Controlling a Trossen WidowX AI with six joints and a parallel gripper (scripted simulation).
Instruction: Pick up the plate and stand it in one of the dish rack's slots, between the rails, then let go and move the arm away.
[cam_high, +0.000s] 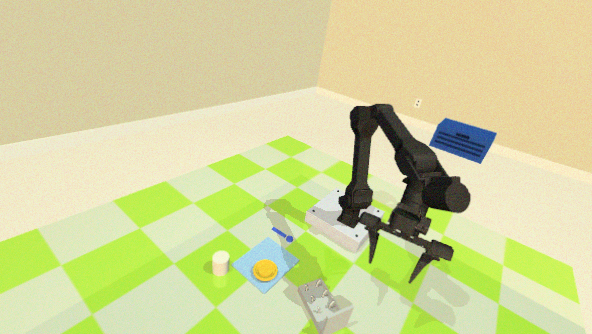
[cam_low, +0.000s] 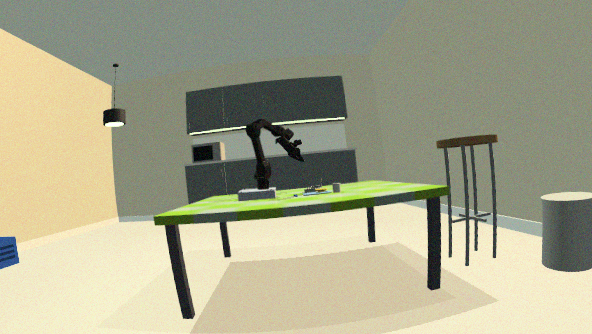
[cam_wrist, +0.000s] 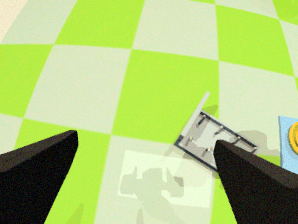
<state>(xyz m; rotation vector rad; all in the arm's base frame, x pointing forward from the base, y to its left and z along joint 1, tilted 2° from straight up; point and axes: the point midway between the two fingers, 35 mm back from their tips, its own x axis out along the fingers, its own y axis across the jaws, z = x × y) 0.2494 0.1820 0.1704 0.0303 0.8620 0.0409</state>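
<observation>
Right now my gripper tip is 28 cm to the left of the yellow plate, 18 cm above it and 5 cm short of it. The rest, counted from my gripper tip: blue spoon: 33 cm to the right, 19 cm below, 10 cm behind; light blue mat: 30 cm to the right, 19 cm below, 2 cm ahead; grey dish rack: 17 cm below, 11 cm to the right, 3 cm ahead.
</observation>
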